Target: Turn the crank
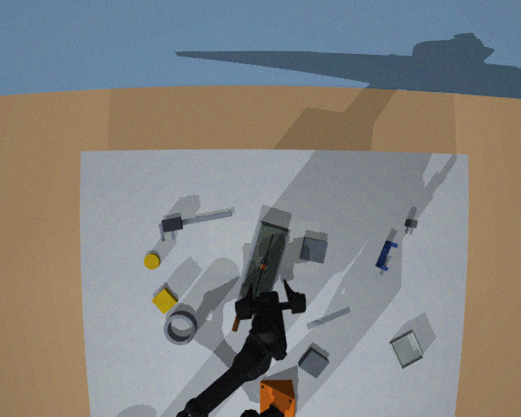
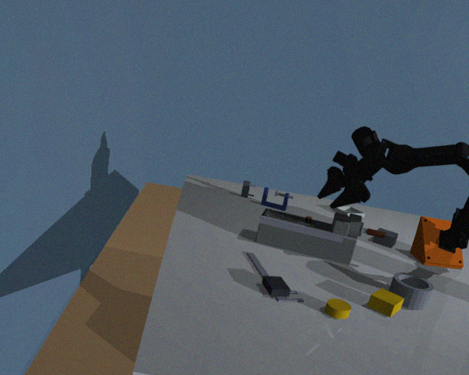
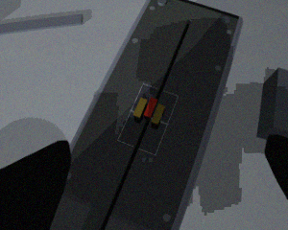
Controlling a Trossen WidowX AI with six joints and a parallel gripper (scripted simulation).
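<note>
The brown crank handle is 14 cm behind my gripper tip, 7 cm to the left of it and 4 cm below it. The rest, counted from my gripper tip: flat grey bar (22 cm to the right, 13 cm below, 12 cm behind); then red pointer (5 cm below, 4 cm ahead, 2 cm to the left); then yellow block (31 cm to the left, 13 cm behind, 12 cm below).
</note>
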